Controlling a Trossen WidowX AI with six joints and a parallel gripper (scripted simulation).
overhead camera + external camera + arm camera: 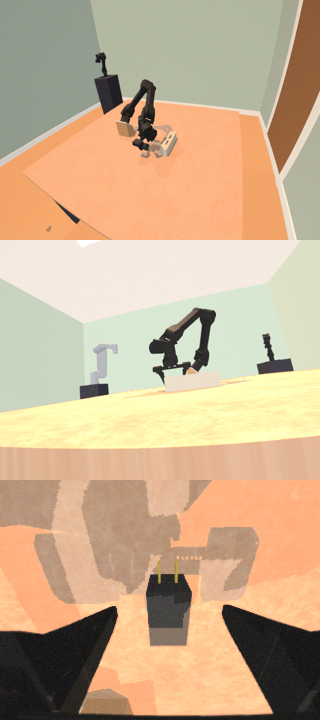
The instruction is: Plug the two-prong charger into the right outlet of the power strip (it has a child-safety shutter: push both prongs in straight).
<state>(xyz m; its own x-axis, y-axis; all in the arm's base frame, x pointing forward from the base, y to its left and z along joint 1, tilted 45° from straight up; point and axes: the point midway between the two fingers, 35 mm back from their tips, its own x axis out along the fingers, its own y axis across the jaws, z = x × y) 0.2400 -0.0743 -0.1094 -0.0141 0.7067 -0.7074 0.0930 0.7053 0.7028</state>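
My gripper tip is 20 mm short of the black charger.
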